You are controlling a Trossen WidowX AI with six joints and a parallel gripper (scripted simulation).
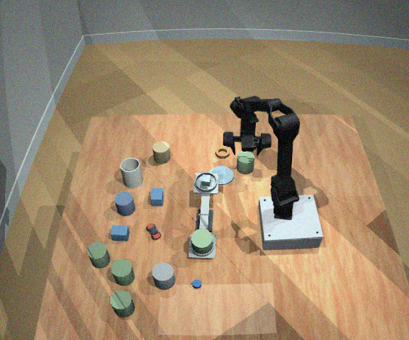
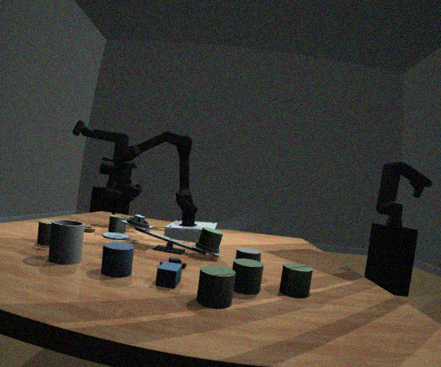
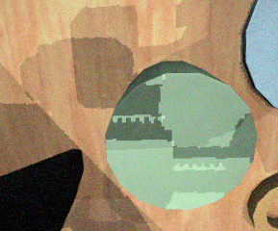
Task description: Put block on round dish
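The pale green block is 180 mm to the left of my gripper tip, 130 mm ahead of it and 10 mm above it. From my gripper tip the other things lie so: balance 300 mm to the left, 110 mm ahead, 50 mm below; round dish 90 mm ahead, 70 mm below, 60 mm to the left; balance beam 300 mm to the left, 110 mm ahead, 40 mm below.
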